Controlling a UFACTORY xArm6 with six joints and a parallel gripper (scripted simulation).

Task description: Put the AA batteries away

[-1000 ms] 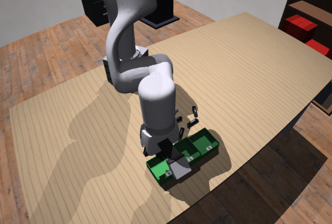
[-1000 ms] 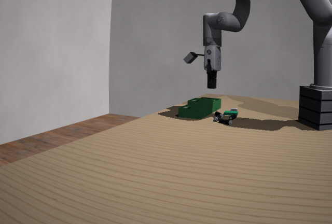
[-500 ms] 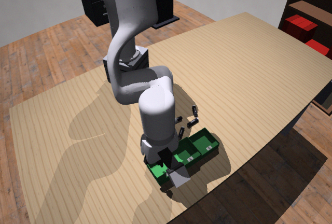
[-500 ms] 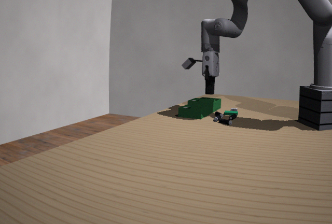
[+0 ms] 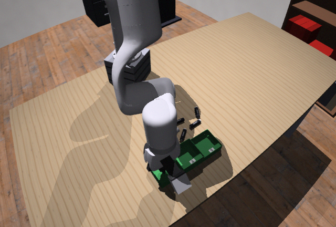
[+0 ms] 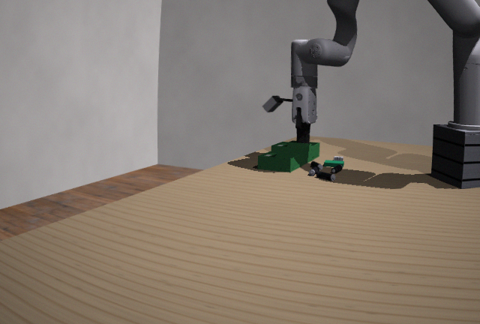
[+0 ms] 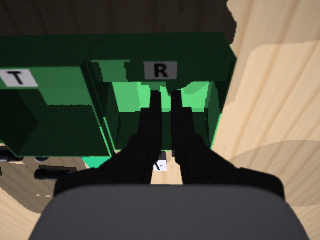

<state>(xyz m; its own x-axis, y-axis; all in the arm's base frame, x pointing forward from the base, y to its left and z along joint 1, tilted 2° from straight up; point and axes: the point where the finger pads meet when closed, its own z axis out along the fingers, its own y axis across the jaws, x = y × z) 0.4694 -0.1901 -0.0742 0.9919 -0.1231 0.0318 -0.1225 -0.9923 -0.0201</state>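
My gripper is now 9 cm to the right of the green bin marked S, 2 cm above it and 1 cm short of it. The rest, counted from my hand: flat green block 10 cm behind, 9 cm to the left, 4 cm below; small white block 11 cm behind, 4 cm below, 2 cm to the left.
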